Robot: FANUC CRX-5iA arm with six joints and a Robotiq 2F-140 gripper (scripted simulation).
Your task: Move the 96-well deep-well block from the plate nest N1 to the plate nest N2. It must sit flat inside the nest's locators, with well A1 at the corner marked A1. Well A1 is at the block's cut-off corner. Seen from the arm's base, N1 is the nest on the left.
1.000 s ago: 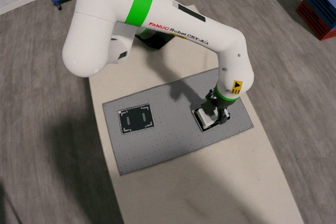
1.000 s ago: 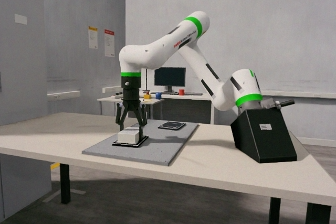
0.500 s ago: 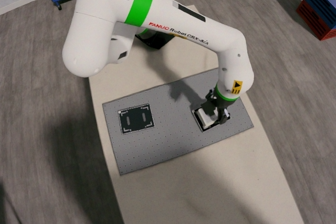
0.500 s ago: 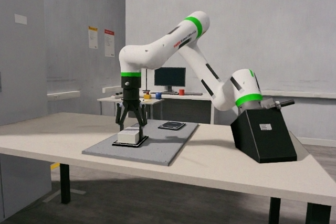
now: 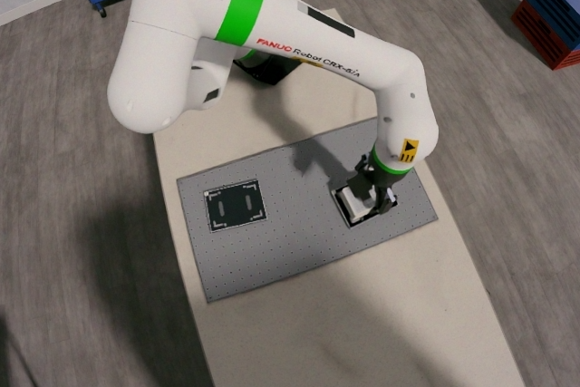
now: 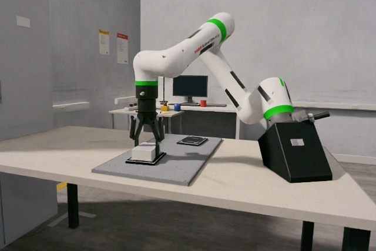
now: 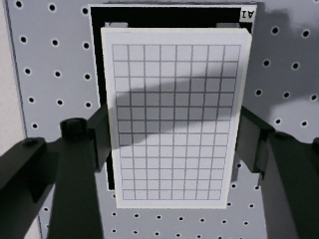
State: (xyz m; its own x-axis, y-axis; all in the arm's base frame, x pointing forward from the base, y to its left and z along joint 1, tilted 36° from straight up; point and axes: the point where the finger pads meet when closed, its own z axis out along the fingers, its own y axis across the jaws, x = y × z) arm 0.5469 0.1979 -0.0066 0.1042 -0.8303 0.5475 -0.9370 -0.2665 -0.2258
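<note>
Now: the plate nest N1 3 cm below my hand. The rest, counted from my hand: black plate nest N2 (36 cm to the right, 9 cm behind, 3 cm below); then white 96-well deep-well block (1 cm below).
</note>
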